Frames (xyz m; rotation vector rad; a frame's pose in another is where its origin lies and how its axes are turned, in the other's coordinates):
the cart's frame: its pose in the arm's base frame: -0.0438 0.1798 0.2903 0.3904 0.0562 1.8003
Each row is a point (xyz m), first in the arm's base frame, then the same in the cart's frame.
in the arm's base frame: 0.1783 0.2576 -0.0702
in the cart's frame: -0.0573 -0.3151 -0.2876
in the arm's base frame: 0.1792 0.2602 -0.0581
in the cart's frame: -0.0522 -0.3138 -0.2764
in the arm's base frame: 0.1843 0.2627 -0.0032
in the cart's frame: -0.0381 -0.3059 -0.2236
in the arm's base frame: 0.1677 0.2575 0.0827
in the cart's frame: -0.0195 -0.2683 -0.1467
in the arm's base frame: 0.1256 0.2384 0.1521
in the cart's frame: -0.0125 -0.2071 -0.0905
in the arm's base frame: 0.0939 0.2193 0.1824
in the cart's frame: -0.0169 -0.1651 -0.0680
